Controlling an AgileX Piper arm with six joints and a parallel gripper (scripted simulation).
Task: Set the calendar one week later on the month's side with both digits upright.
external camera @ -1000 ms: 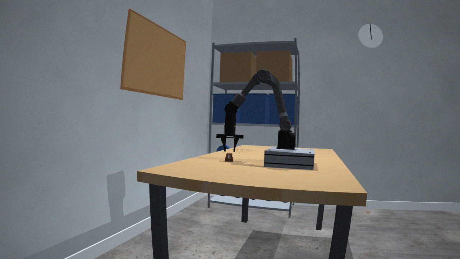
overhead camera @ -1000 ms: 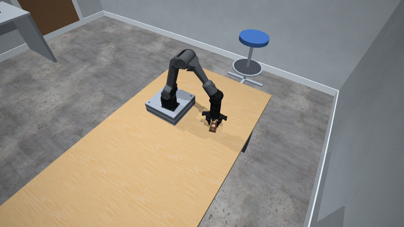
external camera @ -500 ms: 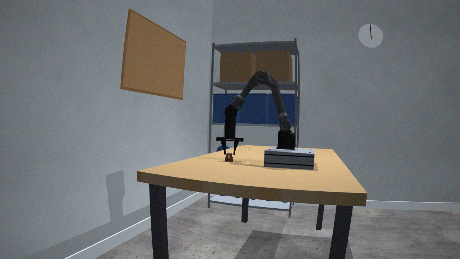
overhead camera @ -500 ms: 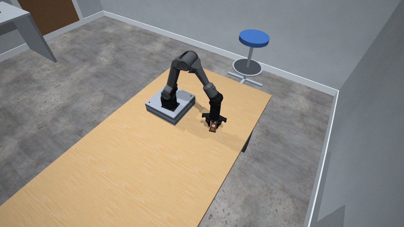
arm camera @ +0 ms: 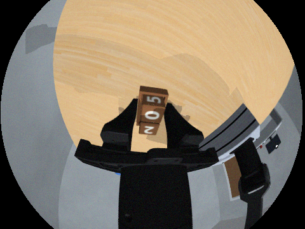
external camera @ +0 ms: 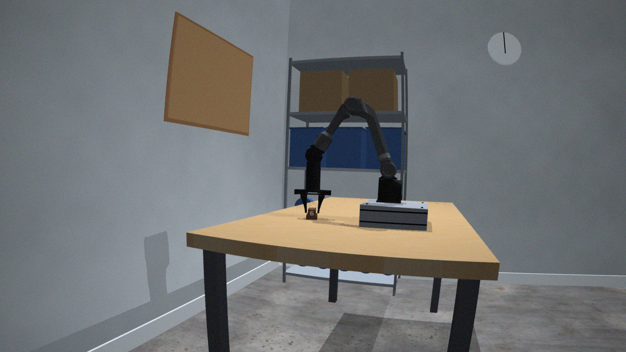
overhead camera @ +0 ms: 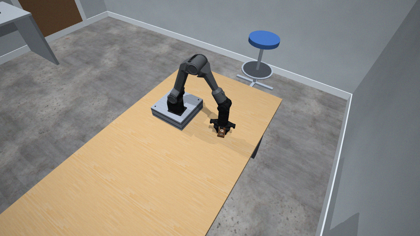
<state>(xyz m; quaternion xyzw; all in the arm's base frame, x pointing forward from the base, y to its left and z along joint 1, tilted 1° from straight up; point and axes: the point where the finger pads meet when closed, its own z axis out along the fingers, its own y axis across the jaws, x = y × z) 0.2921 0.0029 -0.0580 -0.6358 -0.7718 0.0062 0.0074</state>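
Now: the brown digit cube right at my hand. Round my hand: brown tray 2 cm to the left, 2 cm below.
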